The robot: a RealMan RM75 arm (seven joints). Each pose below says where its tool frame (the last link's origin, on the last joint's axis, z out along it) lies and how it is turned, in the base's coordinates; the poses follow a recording.
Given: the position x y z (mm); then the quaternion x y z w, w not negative.
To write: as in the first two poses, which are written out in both.
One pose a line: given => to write
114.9 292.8 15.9 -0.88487 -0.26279 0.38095 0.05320 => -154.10 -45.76 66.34 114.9 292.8 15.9
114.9 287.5 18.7 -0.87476 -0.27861 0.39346 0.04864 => -152.76 -48.65 68.71 114.9 287.5 18.7
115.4 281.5 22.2 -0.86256 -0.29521 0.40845 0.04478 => -150.98 -51.67 71.50 115.4 281.5 22.2
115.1 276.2 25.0 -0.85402 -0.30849 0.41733 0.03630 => -150.27 -54.28 73.43 115.1 276.2 25.0
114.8 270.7 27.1 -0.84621 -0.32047 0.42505 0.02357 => -150.07 -56.83 75.38 114.8 270.7 27.1
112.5 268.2 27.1 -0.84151 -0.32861 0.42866 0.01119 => -150.40 -58.73 76.61 112.5 268.2 27.1
